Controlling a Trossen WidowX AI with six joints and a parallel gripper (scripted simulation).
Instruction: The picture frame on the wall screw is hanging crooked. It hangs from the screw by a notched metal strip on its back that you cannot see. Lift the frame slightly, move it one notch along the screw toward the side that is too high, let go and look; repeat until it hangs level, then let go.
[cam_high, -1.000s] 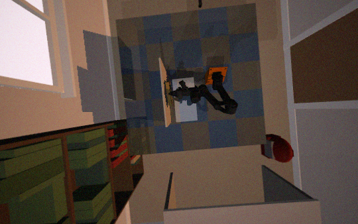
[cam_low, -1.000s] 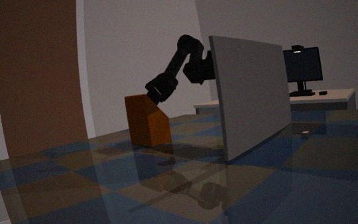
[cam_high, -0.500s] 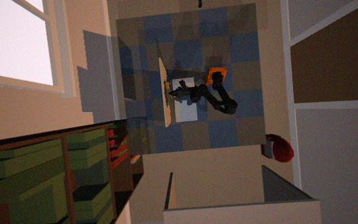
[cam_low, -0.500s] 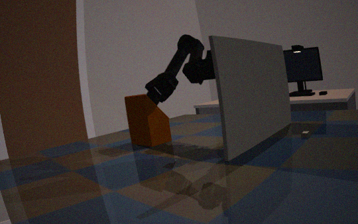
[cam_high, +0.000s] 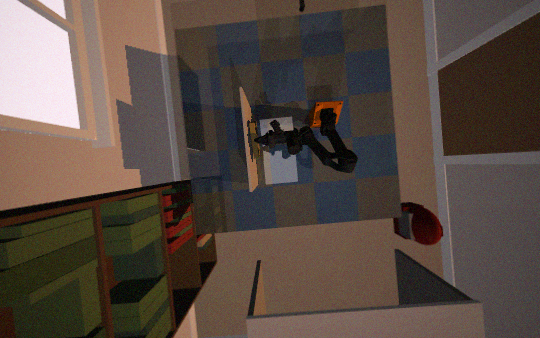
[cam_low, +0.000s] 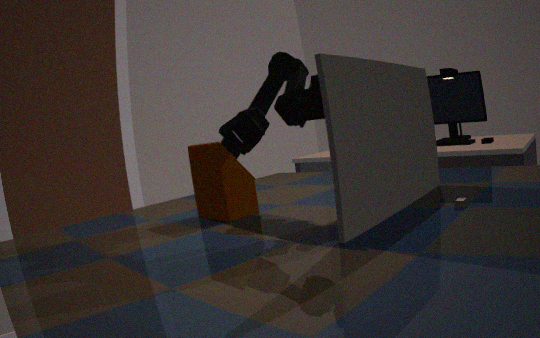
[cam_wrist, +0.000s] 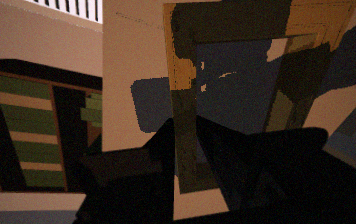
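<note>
Now: gripper tip 50 mm above the picture frame, 10 mm to the left of it and 10 mm short of it. Round my gripper tip: wall panel (80 mm below, 20 mm ahead, 10 mm to the left).
</note>
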